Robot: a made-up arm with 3 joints.
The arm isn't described. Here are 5 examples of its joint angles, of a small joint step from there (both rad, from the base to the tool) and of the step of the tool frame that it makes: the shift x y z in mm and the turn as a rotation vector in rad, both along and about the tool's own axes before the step.
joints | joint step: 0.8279 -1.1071 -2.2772 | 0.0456 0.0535 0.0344
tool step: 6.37 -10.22 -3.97 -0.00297 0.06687 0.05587
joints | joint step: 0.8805 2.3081 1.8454 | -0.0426 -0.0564 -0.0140
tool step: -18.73 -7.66 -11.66 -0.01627 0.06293 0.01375
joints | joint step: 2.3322 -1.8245 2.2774 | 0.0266 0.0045 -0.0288
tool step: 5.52 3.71 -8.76 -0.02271 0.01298 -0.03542
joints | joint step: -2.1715 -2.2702 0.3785 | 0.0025 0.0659 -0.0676
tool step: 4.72 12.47 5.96 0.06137 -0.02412 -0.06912
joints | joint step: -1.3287 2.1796 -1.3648 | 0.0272 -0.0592 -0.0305
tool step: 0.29 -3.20 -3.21 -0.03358 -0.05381 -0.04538
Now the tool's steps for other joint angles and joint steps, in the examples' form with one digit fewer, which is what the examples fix.
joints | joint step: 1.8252 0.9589 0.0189 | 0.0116 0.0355 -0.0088
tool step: -4.2 1.1 9.0 0.0356 0.0091 -0.0023
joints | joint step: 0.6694 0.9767 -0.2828 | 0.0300 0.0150 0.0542
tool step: -11.4 -14.2 13.6 0.0082 0.0280 0.0708
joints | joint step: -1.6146 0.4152 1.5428 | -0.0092 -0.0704 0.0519
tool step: -4.9 -7.4 -1.7 -0.0036 0.0704 0.0433
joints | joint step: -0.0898 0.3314 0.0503 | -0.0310 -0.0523 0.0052
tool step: 12.5 7.1 -11.0 -0.0527 -0.0065 -0.0244
